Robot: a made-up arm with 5 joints.
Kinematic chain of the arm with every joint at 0, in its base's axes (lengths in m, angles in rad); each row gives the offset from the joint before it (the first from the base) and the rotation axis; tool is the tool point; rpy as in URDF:
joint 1: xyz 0.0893 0 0.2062 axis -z
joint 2: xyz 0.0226 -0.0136 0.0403 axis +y
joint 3: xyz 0.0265 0 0.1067 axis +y
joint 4: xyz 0.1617 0 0.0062 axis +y
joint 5: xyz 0.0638 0.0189 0 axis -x
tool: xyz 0 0 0 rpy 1.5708 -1.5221 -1.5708
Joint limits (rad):
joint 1: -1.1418..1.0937
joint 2: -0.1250..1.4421
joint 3: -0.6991..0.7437
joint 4: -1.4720..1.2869
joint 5: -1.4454..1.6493
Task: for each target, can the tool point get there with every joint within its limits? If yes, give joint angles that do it. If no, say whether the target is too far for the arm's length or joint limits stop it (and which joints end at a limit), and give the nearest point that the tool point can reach.
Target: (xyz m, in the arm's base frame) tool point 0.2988 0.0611 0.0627
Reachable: yes | joints -0.2595 1.1559 0.1783 -0.5092 0.8901
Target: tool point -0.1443 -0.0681 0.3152
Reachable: no: joint limits stop it (at a limit: joint 2, joint 3, joint 4) | nearest point 0.0724 -0.0049 0.1190 | short by 0.299 m
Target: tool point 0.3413 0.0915 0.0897
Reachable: yes | joints -0.3284 1.2772 -0.1471 -0.8329 -1.1880
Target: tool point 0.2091 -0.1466 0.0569
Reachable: yes | joints 0.9139 1.1131 0.0999 0.4079 0.2335
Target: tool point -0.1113 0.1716 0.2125
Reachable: no: joint limits stop it (at a limit: joint 1, joint 3, joint 4) | nearest point 0.1398 0.1231 0.1715 | short by 0.259 m
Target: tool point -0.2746 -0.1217 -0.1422
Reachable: no: too far | nearest point 0.0781 -0.0038 0.0646 | short by 0.425 m
